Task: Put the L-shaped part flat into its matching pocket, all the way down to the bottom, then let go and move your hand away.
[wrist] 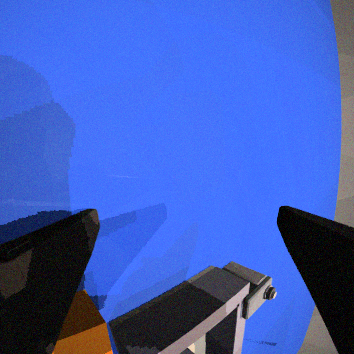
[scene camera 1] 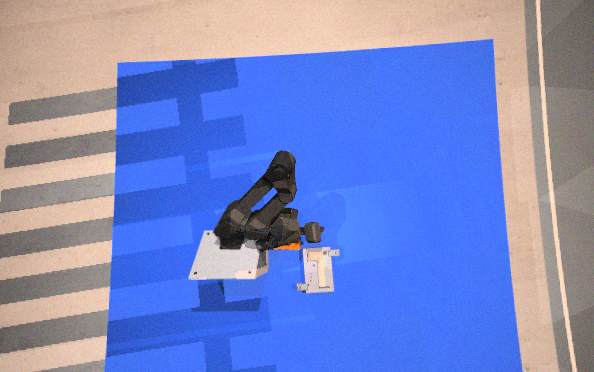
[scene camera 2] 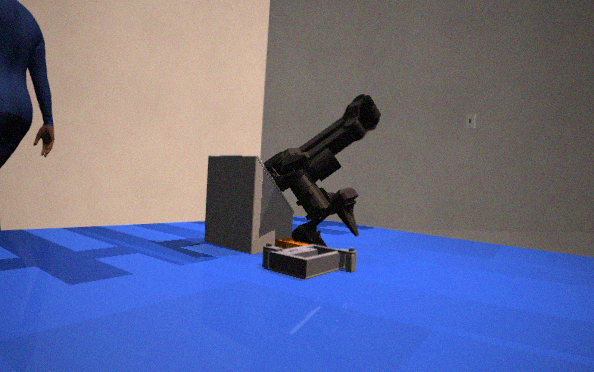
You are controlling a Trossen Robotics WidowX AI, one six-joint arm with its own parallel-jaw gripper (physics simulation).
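Pixels of known places: gripper, fingertip midpoint: [wrist: 189, 217] [scene camera 2: 343, 246]; arm's base, link origin: [scene camera 1: 232, 241] [scene camera 2: 260, 194].
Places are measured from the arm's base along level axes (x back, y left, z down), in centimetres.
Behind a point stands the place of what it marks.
The orange part [scene camera 1: 289, 246] {x -16.6, y -1.5, z 10.2 cm} [scene camera 2: 292, 243] {x -14.8, y -2.2, z 10.3 cm} [wrist: 85, 337] {x -19.1, y 0.3, z 10.2 cm} lies on the blue mat between the grey base block and the pocket fixture. It is partly hidden by the arm and, in the wrist view, by the left finger, so its full L shape does not show. The grey fixture [scene camera 1: 310, 277] {x -23.7, y -11.1, z 9.4 cm} [scene camera 2: 285, 265] {x -26.4, y -15.7, z 11.4 cm} [wrist: 200, 297] {x -26.6, y -1.6, z 10.9 cm} has an L-shaped pocket [scene camera 1: 322, 272] {x -27.4, y -9.8, z 12.6 cm} with a cream floor, and no orange part is in it. My gripper [scene camera 1: 292, 239] [scene camera 2: 341, 239] {x -24.6, y 4.6, z 10.0 cm} [wrist: 189, 217] {x -24.6, y 4.6, z 10.0 cm} is open and empty, low beside the fixture, with one finger near the orange part.
The grey base block [scene camera 1: 225, 257] {x 0.6, y -4.5, z -4.4 cm} [scene camera 2: 232, 205] {x -1.7, y -10.2, z 2.5 cm} stands beside the orange part, with the arm on it. Small bolted tabs [scene camera 1: 334, 252] {x -31.4, y -3.1, z 8.9 cm} [scene camera 2: 350, 260] {x -32.8, y -4.0, z 10.6 cm} [wrist: 260, 297] {x -31.2, y -3.1, z 8.9 cm} stick out from the fixture's sides. A person in blue [scene camera 2: 17, 75] stands at the far left in scene camera 2.
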